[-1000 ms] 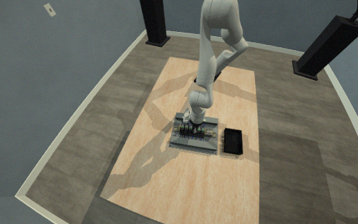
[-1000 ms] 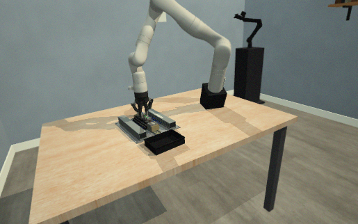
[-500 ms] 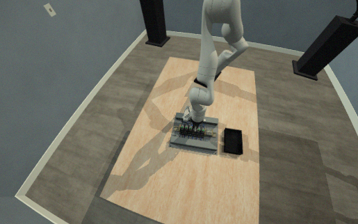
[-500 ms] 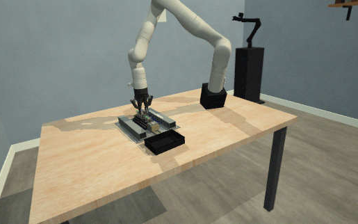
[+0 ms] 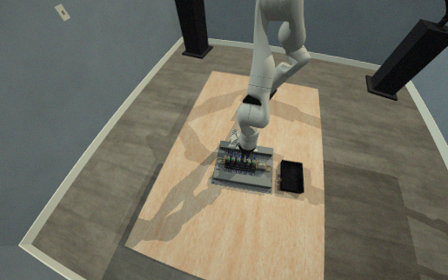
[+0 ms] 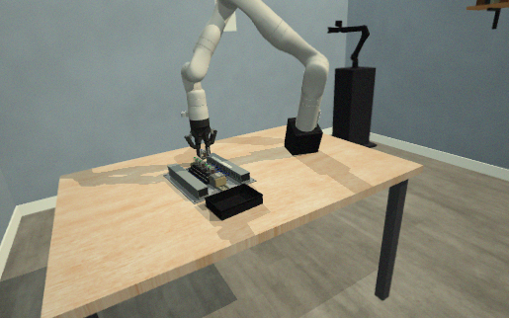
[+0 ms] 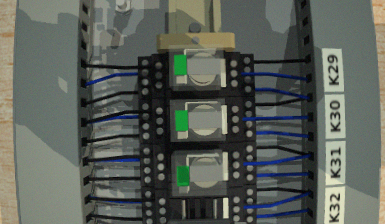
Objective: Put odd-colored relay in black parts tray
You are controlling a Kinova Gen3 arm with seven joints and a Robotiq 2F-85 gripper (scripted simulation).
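The black parts tray is 260 mm to the left of my hand, 100 mm below it and 30 mm behind it. Round my hand: grey relay panel (90 mm below, 10 mm to the left).
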